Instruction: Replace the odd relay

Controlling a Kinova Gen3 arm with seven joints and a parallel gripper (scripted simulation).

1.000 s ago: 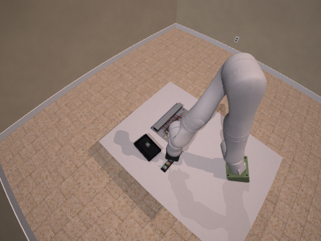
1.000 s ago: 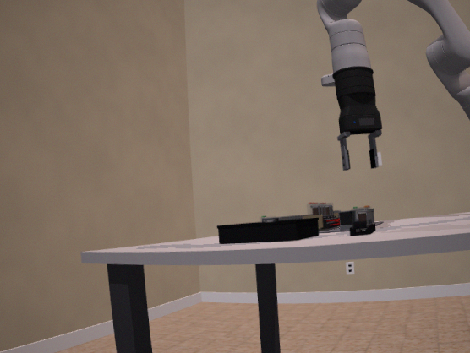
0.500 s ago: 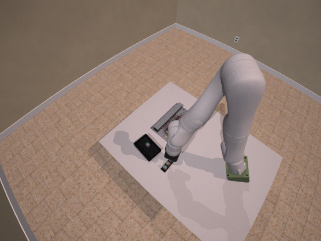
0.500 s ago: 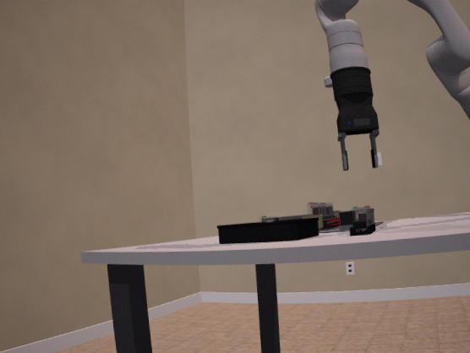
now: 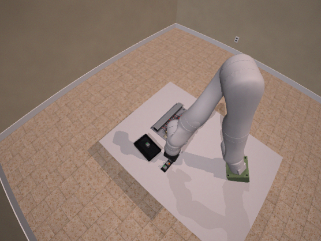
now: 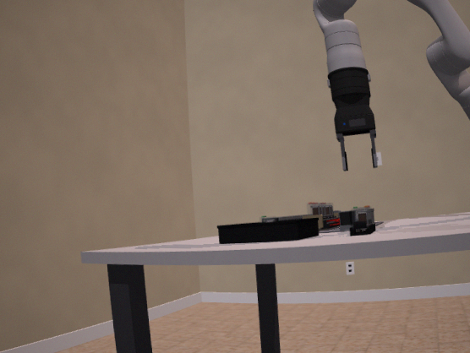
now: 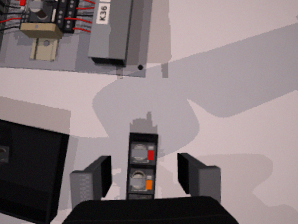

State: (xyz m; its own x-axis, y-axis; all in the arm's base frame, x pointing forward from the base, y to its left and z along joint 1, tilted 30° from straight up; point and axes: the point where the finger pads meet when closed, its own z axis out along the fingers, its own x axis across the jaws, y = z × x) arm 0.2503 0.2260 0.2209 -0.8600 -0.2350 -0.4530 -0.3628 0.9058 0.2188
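Right now the spare holder is 10 mm behind my hand, 30 mm to the left of it and 130 mm below it. Round my hand: relay panel: 200 mm ahead, 200 mm to the right, 140 mm below; then red wiring: 150 mm ahead, 190 mm to the right, 120 mm below; then black tray: 160 mm ahead, 80 mm to the left, 120 mm below.
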